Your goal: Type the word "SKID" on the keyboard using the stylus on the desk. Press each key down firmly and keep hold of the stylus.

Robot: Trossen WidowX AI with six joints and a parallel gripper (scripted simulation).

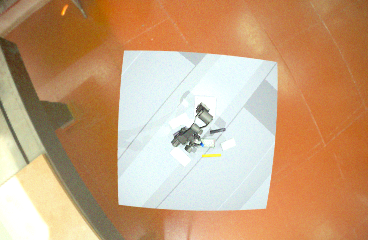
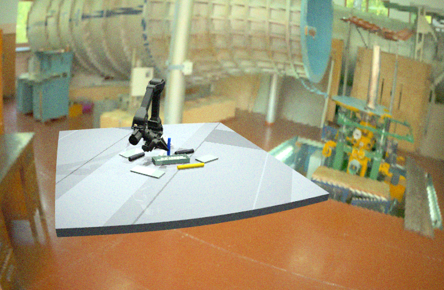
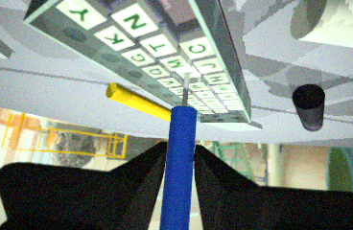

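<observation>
My gripper tip is 100 mm short of the yellow cylinder, 80 mm to the right of it and 60 mm above it. From my gripper tip the other things lie so: blue stylus 10 mm below; then white stick 110 mm behind, 60 mm below; then card 20 mm ahead, 220 mm to the left, 60 mm below.
</observation>
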